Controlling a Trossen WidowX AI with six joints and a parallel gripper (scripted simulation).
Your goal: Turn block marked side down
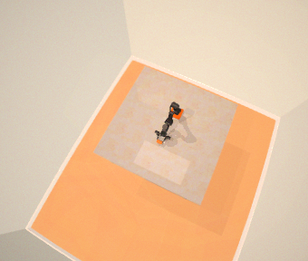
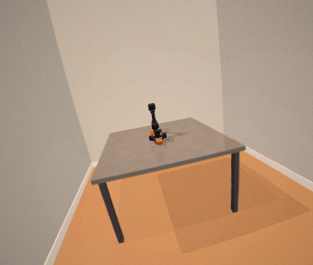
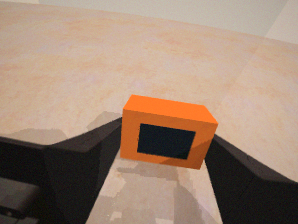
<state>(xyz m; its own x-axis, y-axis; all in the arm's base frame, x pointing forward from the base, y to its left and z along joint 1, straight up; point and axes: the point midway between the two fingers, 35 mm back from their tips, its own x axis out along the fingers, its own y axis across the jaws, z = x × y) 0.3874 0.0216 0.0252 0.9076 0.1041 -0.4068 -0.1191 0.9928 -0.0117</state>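
The orange block is 1 cm behind my gripper tip.
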